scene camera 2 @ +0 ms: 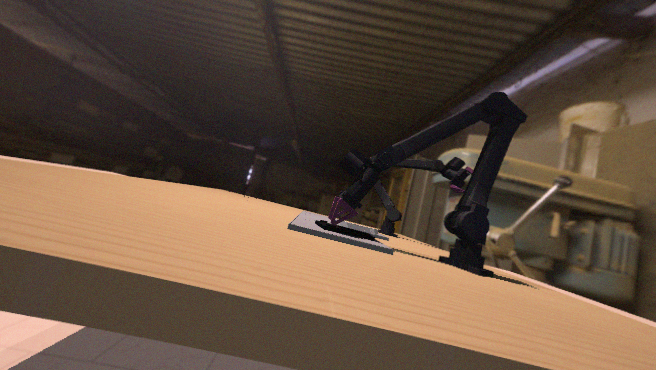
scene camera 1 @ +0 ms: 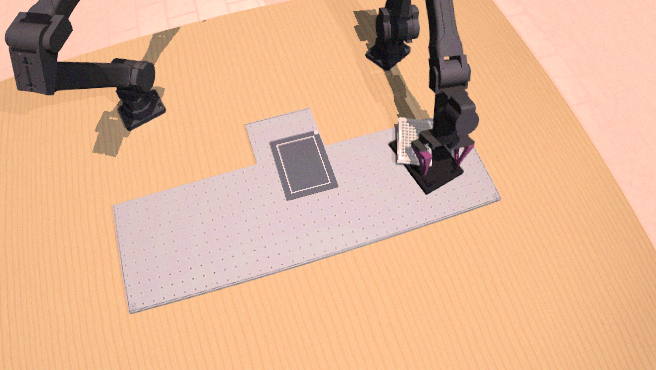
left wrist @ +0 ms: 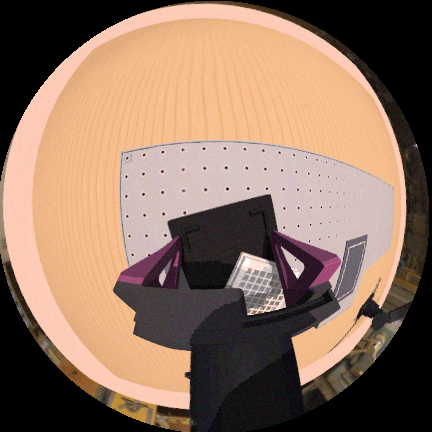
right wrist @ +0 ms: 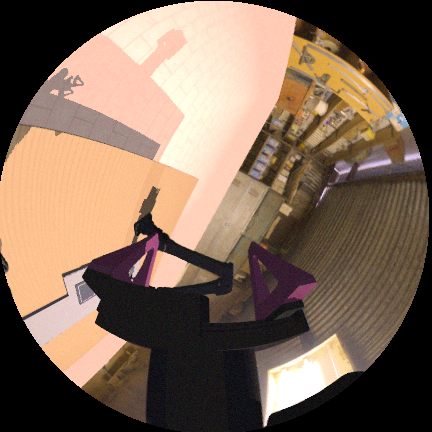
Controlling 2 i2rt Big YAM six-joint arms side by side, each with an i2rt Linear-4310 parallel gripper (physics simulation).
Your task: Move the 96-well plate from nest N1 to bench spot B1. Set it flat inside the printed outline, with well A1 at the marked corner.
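Frame: origin at the left arm's base, x ahead, y left, z up, level; millimetres.
Seen in the pictures: left gripper, fingertip midpoint: point(scene camera 2: 330, 221) point(scene camera 1: 440, 169) point(left wrist: 226, 238); right gripper, fingertip midpoint: point(right wrist: 204, 242); left arm's base, origin of the base link: point(scene camera 2: 464, 268) point(scene camera 1: 388, 53) point(right wrist: 142, 223); right arm's base, origin of the base link: point(scene camera 2: 386, 234) point(scene camera 1: 142, 111) point(left wrist: 364, 304).
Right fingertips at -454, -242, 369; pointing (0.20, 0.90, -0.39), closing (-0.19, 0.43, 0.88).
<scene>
Offsets run from my right fingertips to a thing's top centre, as dx, dy, dz. "pt": to the spot under its first point. Level surfaces: height alone.
The white 96-well plate {+708, +27, -324} point(scene camera 1: 407, 142) point(left wrist: 259, 284) lies turned askew on the upper-left part of the black nest N1 {+756, +20, -339} point(scene camera 1: 434, 181) point(left wrist: 225, 215), overhanging its edge in scene camera 1. My left gripper point(scene camera 1: 442, 168) point(scene camera 2: 336, 222) point(left wrist: 226, 238) is open and low over the nest, with one finger in front of the plate and the other off to its right in scene camera 1. The gripper body hides part of the plate. Bench spot B1 {pt +548, -201, -354} point(scene camera 1: 304, 162) point(left wrist: 353, 267) point(right wrist: 86, 293) is a dark patch with a white outline and a pale corner mark {+506, -118, -354} point(scene camera 1: 316, 133). My right gripper point(scene camera 2: 461, 180) point(right wrist: 204, 242) is open and raised, away from the plate.
The grey perforated board {dz -356} point(scene camera 1: 215, 235) point(left wrist: 165, 172) point(scene camera 2: 303, 220) carries the nest and B1. It lies on the wooden table {dz -369} point(scene camera 1: 350, 310) point(scene camera 2: 200, 240). The right arm's base point(scene camera 1: 140, 109) stands at the upper left in scene camera 1, and the left arm's base point(scene camera 1: 388, 56) beyond the board.
</scene>
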